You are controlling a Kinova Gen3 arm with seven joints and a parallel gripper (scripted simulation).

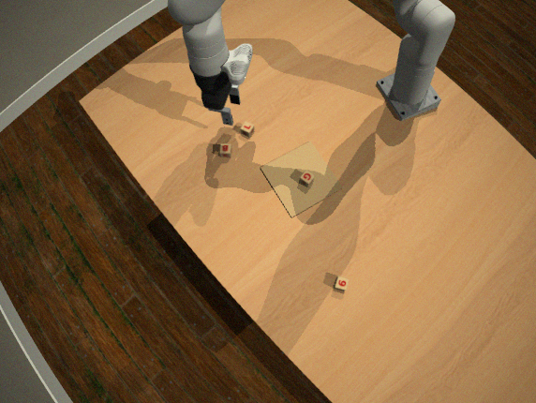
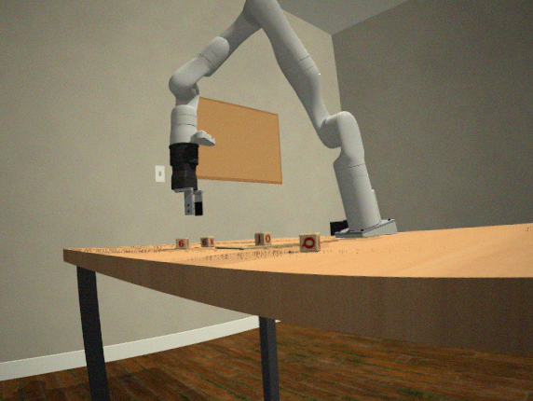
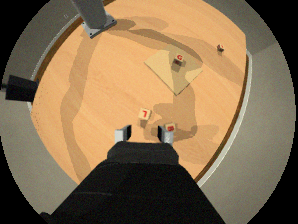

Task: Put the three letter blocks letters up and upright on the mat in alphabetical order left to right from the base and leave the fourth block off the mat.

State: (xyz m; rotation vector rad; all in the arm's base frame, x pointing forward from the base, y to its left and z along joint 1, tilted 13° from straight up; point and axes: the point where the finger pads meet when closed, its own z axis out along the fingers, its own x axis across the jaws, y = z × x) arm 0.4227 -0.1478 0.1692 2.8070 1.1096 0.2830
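Right now my hand is 60 mm past the tan mat, 200 mm to the right of it and 100 mm above it. Round my hand: block marked B 50 mm ahead, 40 mm to the left, 90 mm below.
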